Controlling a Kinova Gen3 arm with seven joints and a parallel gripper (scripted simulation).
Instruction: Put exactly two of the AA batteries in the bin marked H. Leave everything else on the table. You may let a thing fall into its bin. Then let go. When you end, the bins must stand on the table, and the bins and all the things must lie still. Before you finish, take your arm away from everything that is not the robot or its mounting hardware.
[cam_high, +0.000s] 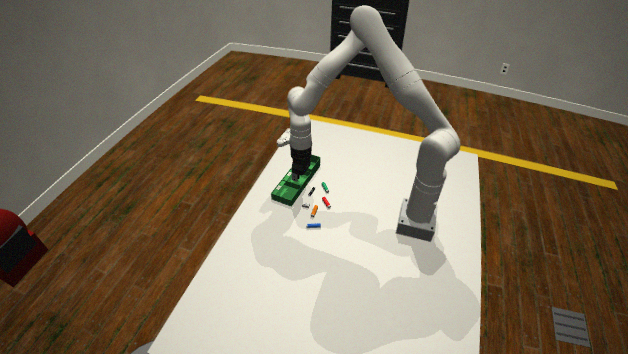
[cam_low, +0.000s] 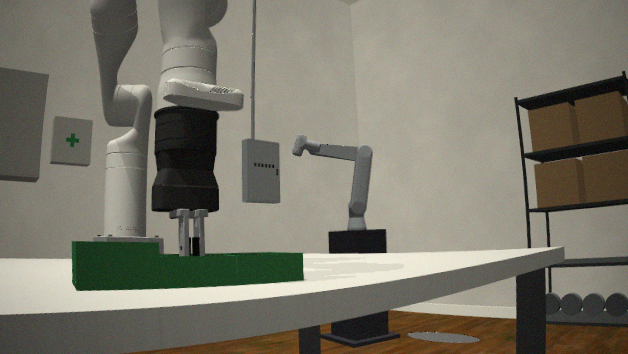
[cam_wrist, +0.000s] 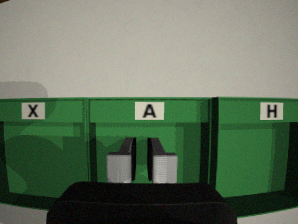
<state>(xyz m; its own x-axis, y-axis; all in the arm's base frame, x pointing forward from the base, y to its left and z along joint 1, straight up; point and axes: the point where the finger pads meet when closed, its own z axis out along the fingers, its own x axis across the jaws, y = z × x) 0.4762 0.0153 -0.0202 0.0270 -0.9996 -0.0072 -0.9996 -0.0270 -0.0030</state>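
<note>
Now: the green bin marked H 10 mm to the right of my hand and 10 mm below it. From my hand the other things lie so: green battery: 120 mm behind, 30 mm below, 20 mm to the right; then pale piece: 100 mm behind, 90 mm to the left, 30 mm below; then black battery: 80 mm behind, 30 mm below, 20 mm to the left.
</note>
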